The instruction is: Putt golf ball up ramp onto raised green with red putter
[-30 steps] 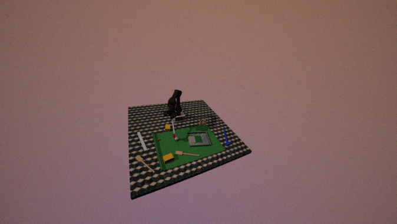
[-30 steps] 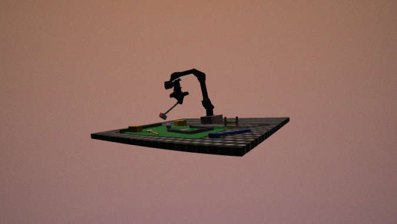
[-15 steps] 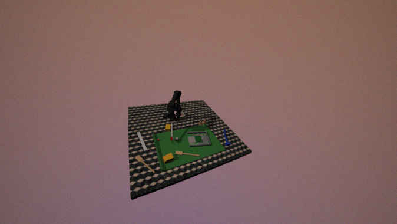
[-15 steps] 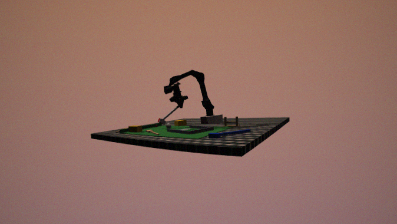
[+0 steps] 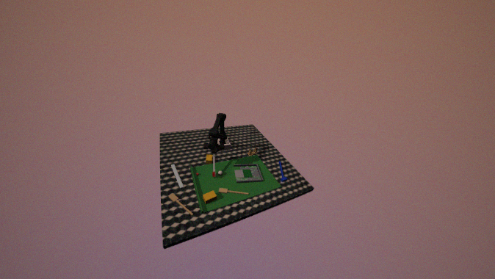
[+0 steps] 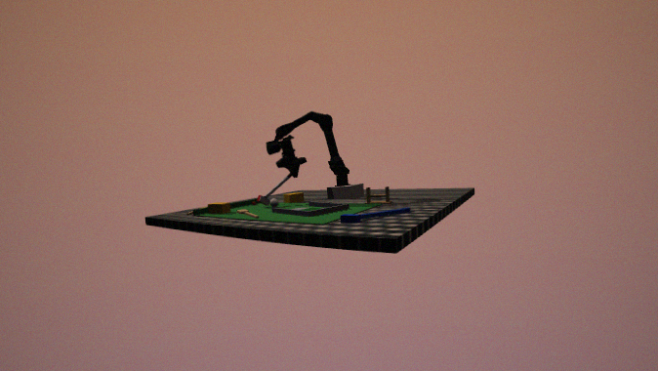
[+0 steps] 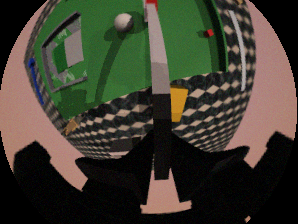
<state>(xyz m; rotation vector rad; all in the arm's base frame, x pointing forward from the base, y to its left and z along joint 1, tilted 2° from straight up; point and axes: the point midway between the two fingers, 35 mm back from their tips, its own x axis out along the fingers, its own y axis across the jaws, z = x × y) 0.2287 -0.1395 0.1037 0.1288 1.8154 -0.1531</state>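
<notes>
The red putter lies 110 mm ahead of my gripper tip, 30 mm below it and 10 mm to the right of it. Also, from my gripper tip: white golf ball (190 mm ahead, 110 mm below, 30 mm to the left); white bar (350 mm to the right, 130 mm below, 120 mm ahead); green mat (260 mm ahead, 160 mm to the left, 130 mm below).
</notes>
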